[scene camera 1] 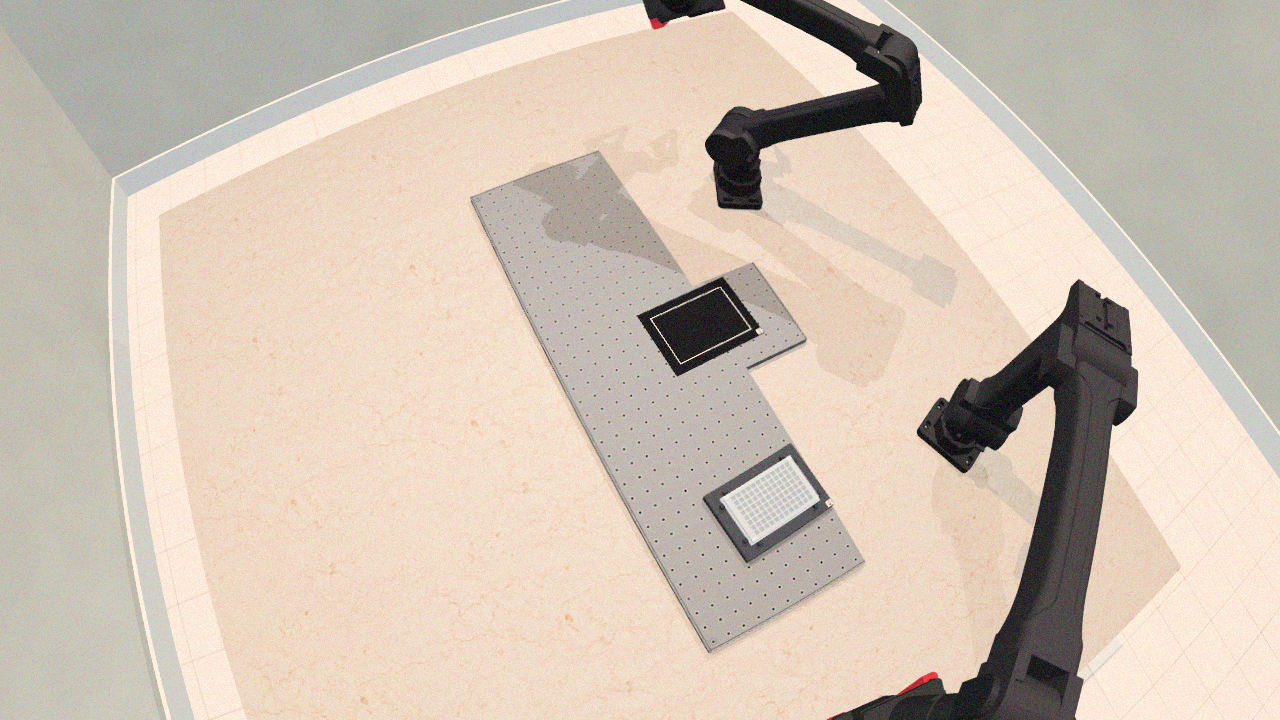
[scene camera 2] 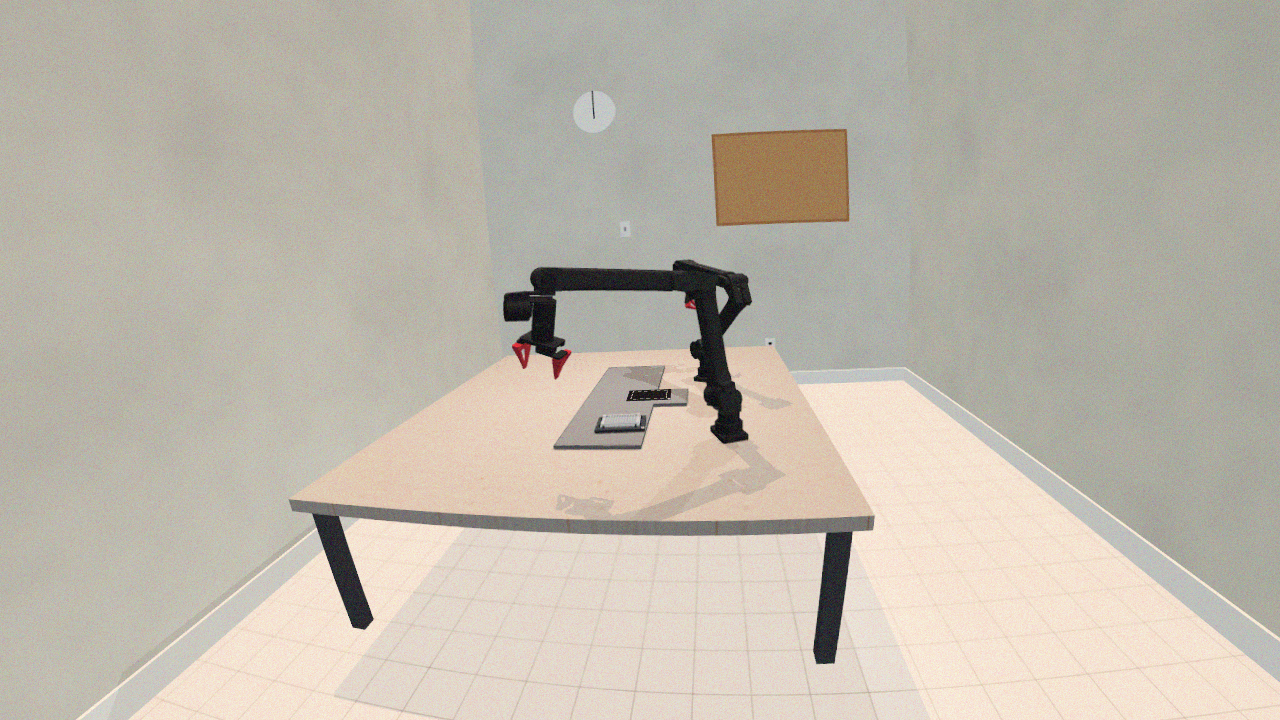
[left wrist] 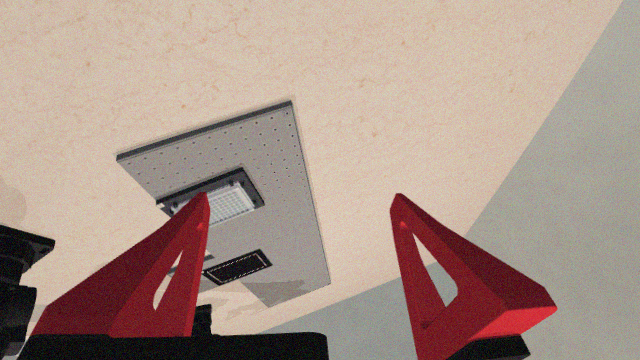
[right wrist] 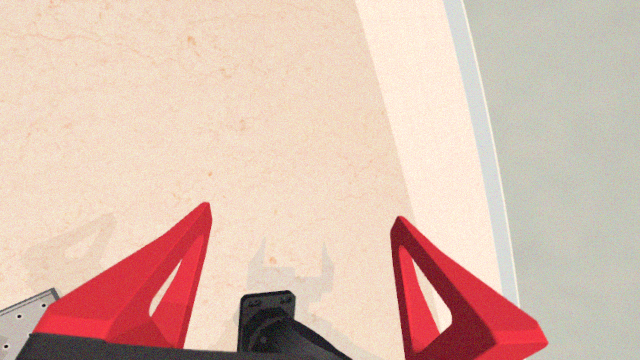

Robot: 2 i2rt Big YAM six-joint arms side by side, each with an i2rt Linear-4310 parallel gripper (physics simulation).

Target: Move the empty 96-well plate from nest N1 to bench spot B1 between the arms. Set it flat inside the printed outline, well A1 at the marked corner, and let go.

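Where they show: left gripper, fingertip midpoint: (scene camera 2: 540, 373) (left wrist: 303, 201); right gripper, fingertip midpoint: (scene camera 1: 691, 11) (right wrist: 304, 217); left arm's base, origin of the base link: (scene camera 1: 951, 436) (scene camera 2: 728, 434) (left wrist: 5, 241); right arm's base, origin of the base link: (scene camera 1: 737, 186) (left wrist: 197, 312) (right wrist: 264, 328).
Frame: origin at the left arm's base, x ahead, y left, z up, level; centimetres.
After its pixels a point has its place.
The white 96-well plate (scene camera 1: 770, 499) @(z 3.8, x 31.5, y -18.0 cm) (scene camera 2: 621, 420) @(z 3.8, x 31.2, y -16.1 cm) (left wrist: 231, 203) @(z 3.6, x 34.2, y -18.7 cm) sits in the dark nest N1 (scene camera 1: 745, 551) @(z 2.5, x 39.6, y -15.7 cm) (left wrist: 252, 186) @(z 2.3, x 39.1, y -19.1 cm). Bench spot B1 (scene camera 1: 702, 326) @(z 1.4, x 14.8, y -45.2 cm) (scene camera 2: 648, 394) @(z 1.5, x 14.9, y -46.0 cm) (left wrist: 237, 267) @(z 1.5, x 15.0, y -44.8 cm) is a black pad with a white printed outline, bare of any plate; a small white mark sits at its right edge in scene camera 1. My left gripper (scene camera 2: 541, 368) @(z 29.1, x 55.3, y 6.9 cm) (left wrist: 303, 201) @(z 29.1, x 55.3, y 6.9 cm) is open and empty, high above the table; in its wrist view one finger covers part of the plate and nest. My right gripper (right wrist: 304, 217) @(z 28.9, x -24.3, y -83.1 cm) is open and empty, above the table, away from plate and nest.
A grey perforated board (scene camera 1: 608, 385) @(z 1.3, x 33.1, y -48.9 cm) (scene camera 2: 581, 434) @(z 1.1, x 44.8, y -15.6 cm) (left wrist: 280, 200) @(z 1.3, x 39.8, y -28.7 cm) carries the nest and the pad on the table (scene camera 1: 358, 402) @(z 0.0, x 64.3, y -77.3 cm) (scene camera 2: 465, 465) @(z 0.0, x 81.6, y -6.0 cm). The two black arm bases (scene camera 1: 739, 189) @(z 3.6, x -12.5, y -58.9 cm) (scene camera 1: 950, 438) @(z 4.8, x 3.7, y -0.6 cm) stand to the board's right in scene camera 1.
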